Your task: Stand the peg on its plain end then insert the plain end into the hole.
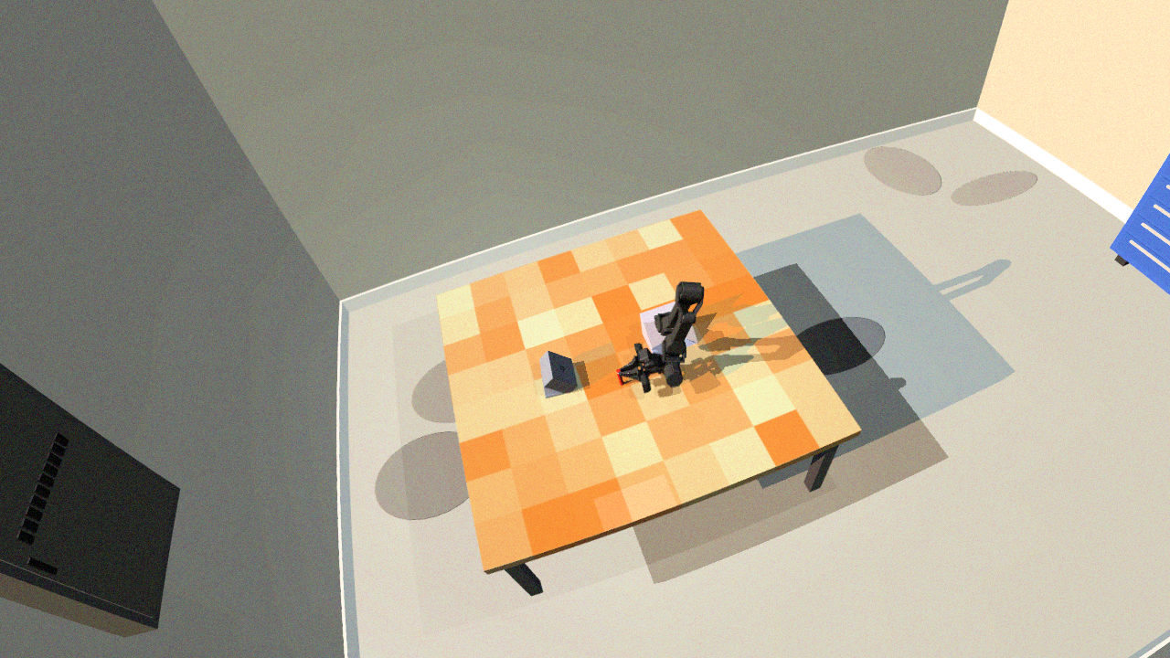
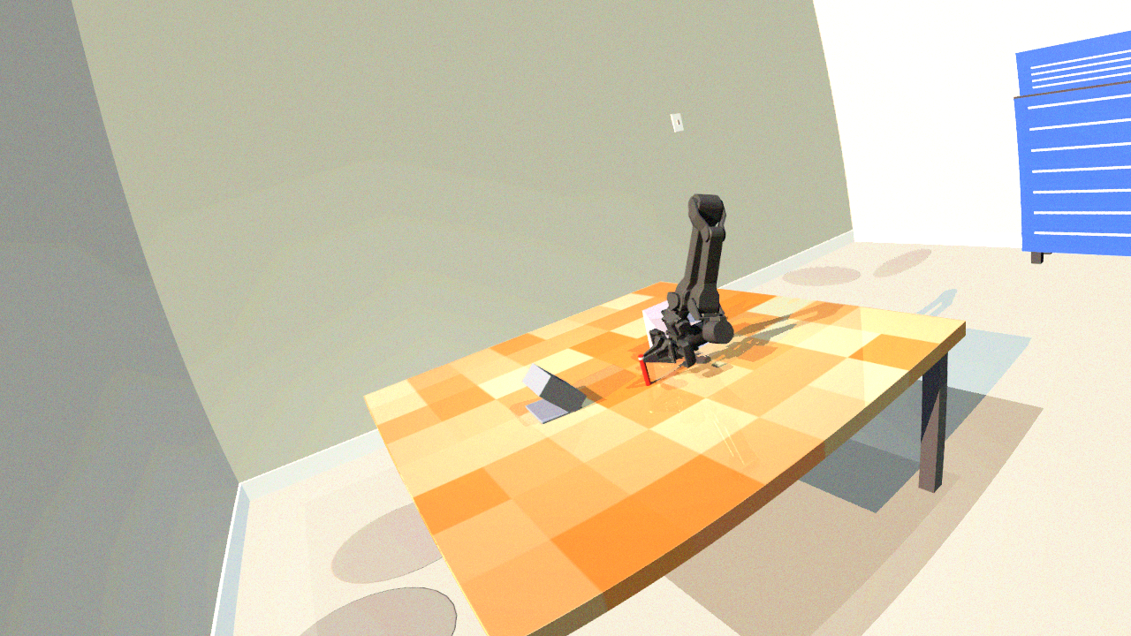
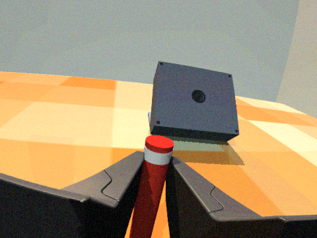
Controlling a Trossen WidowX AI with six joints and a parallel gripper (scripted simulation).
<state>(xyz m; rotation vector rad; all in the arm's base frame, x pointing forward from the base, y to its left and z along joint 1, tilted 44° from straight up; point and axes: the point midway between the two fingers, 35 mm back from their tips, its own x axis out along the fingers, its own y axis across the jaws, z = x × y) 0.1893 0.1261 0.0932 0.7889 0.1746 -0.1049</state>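
Right now the red peg is 1 cm below my gripper tip. From my gripper tip the other things lie so: dark sloped panel (21 cm ahead, 10 cm to the right, 2 cm below).
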